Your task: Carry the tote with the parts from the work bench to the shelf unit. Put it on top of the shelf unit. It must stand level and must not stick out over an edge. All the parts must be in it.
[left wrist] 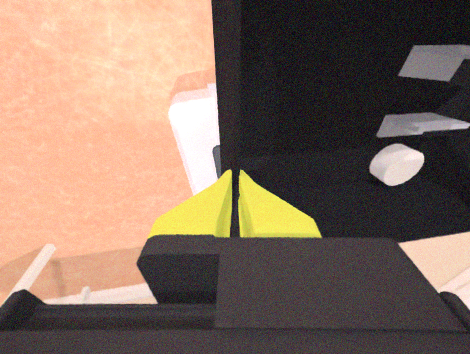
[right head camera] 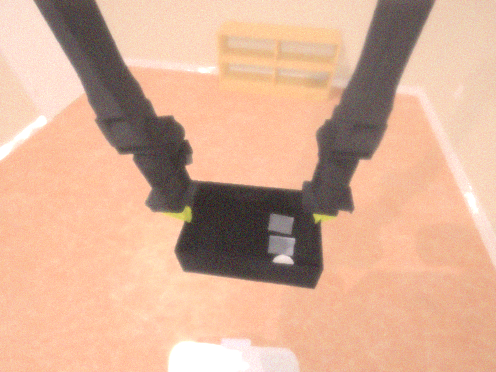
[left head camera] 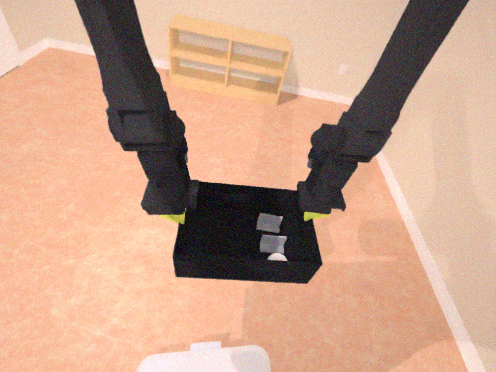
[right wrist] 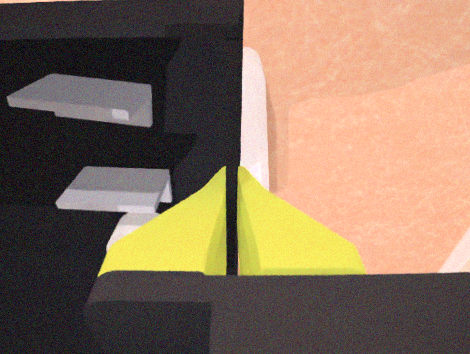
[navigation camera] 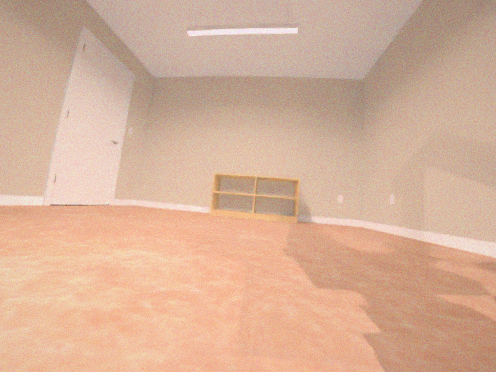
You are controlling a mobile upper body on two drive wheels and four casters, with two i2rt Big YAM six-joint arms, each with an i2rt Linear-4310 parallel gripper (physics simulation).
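Places are measured from the left arm's base along level axes (x right, y down, z ahead), in millimetres.
Pixels of known places: left gripper, fingertip midpoint: (left wrist: 235, 177) (right head camera: 188, 219) (left head camera: 181, 221); right gripper, fingertip midpoint: (right head camera: 316, 221) (left head camera: 305, 219) (right wrist: 233, 178).
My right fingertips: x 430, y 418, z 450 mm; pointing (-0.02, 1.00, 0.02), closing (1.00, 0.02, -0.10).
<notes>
Ahead of a thing's pixels: the offset from my right fingertips to its top centre. "*": to the spot under its first point.
The black tote {dx -150, dy -34, dz -20 mm} (left head camera: 246, 236) hangs level above the floor between my two grippers, as the right head view (right head camera: 250, 236) also shows. My left gripper (left head camera: 181, 217) is shut on the tote's left wall, with the thin wall between the yellow fingers (left wrist: 235, 172). My right gripper (left head camera: 310, 215) is shut on the right wall (right wrist: 231, 168). Inside, near the right wall, lie two grey blocks {dx -79, dy +25, dz +19 mm} (left head camera: 269, 222) {dx -80, dy +25, dz -42 mm} (left head camera: 272, 243) and a white disc {dx -80, dy +41, dz -93 mm} (left head camera: 277, 257). The wooden shelf unit (left head camera: 229, 59) stands against the far wall, ahead across the floor (navigation camera: 255, 197).
The room's right wall and its white baseboard {* dx +1402, dy +912, dz +691 mm} (left head camera: 409, 214) run close by on the right. A white door (navigation camera: 91, 129) is in the left wall. My white base (left head camera: 206, 358) shows below the tote. Orange carpet lies between me and the shelf unit.
</notes>
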